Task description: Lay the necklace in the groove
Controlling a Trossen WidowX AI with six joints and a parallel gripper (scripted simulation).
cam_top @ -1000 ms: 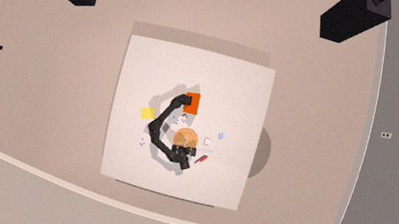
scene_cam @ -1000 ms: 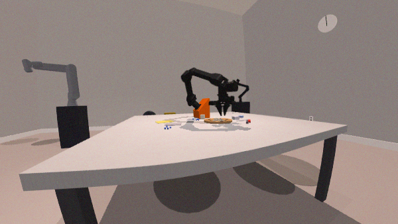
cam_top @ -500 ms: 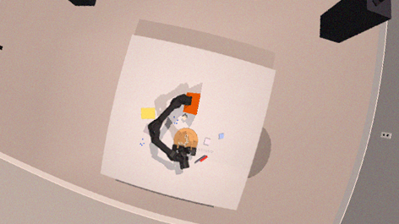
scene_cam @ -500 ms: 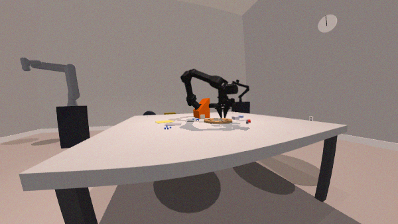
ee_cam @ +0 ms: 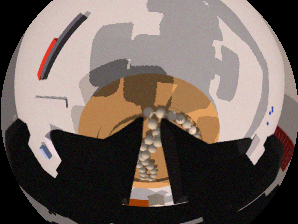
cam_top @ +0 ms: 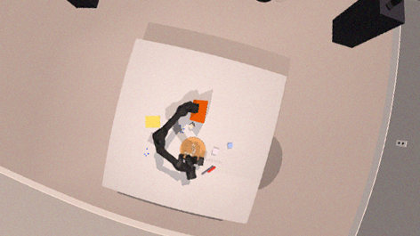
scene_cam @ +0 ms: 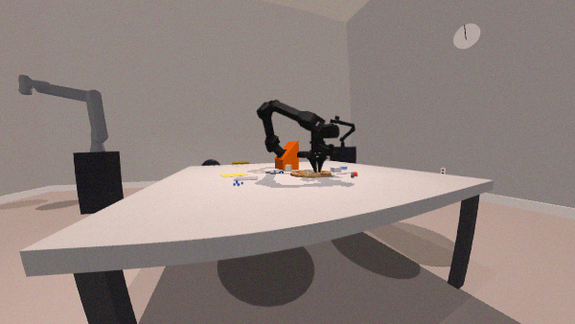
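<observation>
Right now the round tan bead board is 60 mm behind my gripper tip and 10 mm below it. From my gripper tip the other things lie so: tool (150 mm to the left, 90 mm ahead, 10 mm below); white square (170 mm to the left, 70 mm behind); pale blue cube (280 mm to the left, 130 mm behind, 10 mm below).
</observation>
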